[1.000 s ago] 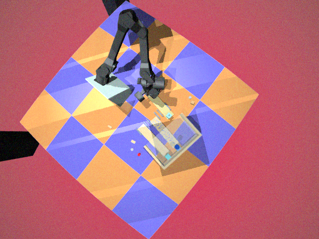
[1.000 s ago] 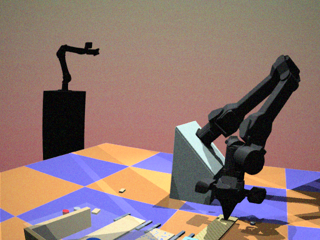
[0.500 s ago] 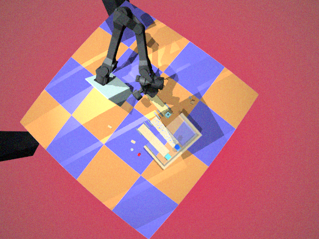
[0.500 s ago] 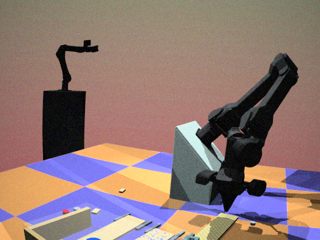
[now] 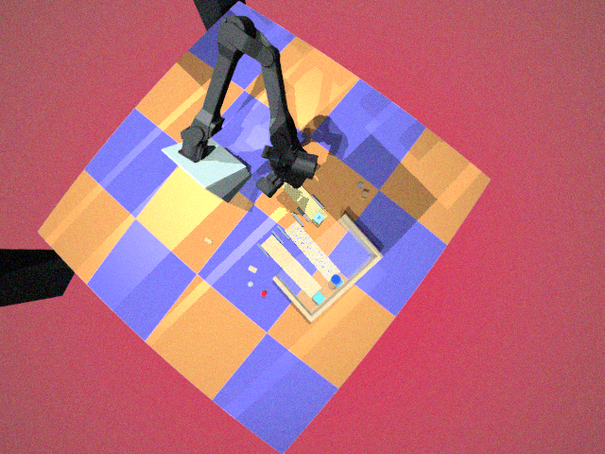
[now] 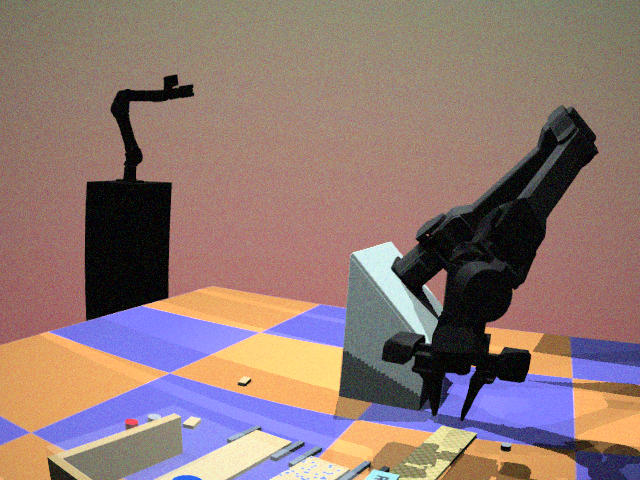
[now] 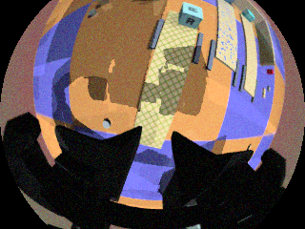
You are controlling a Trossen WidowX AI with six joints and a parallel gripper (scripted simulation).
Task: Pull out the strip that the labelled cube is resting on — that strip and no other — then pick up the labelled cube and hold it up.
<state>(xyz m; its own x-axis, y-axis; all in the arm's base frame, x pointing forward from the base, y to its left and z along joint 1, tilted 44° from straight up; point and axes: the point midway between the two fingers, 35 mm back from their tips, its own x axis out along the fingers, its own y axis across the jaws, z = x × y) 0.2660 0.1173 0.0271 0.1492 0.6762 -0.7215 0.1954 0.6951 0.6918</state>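
Right now the strip is 70 mm ahead of my gripper tip, 20 mm to the right of it and 40 mm below it. Also, from my gripper tip: blue cylinder: 320 mm ahead, 210 mm to the right, 30 mm above; then small red piece: 140 mm ahead, 380 mm to the right, 30 mm below; then labelled cube: 170 mm ahead, 60 mm to the right, 20 mm below.
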